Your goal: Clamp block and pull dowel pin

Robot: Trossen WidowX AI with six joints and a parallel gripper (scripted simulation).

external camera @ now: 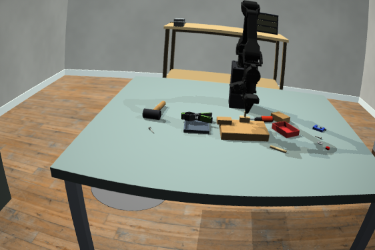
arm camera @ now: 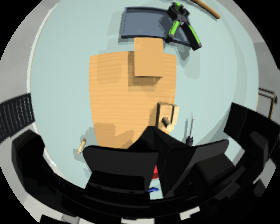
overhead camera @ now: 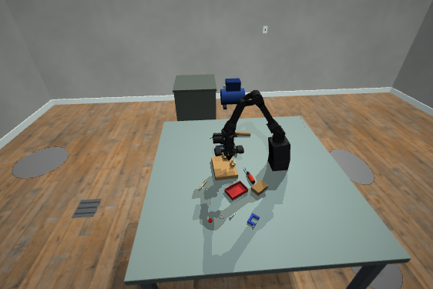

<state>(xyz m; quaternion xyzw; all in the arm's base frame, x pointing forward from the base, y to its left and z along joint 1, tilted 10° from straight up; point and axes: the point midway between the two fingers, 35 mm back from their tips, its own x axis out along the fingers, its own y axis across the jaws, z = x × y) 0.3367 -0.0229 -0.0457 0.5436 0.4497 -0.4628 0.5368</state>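
Right now the dowel pin is 2 cm behind my hand and 6 cm below it. Also, from my hand: red tray (20 cm to the left, 11 cm below); wooden board (3 cm ahead, 1 cm to the right, 10 cm below); dark tray (3 cm behind, 20 cm to the right, 11 cm below).
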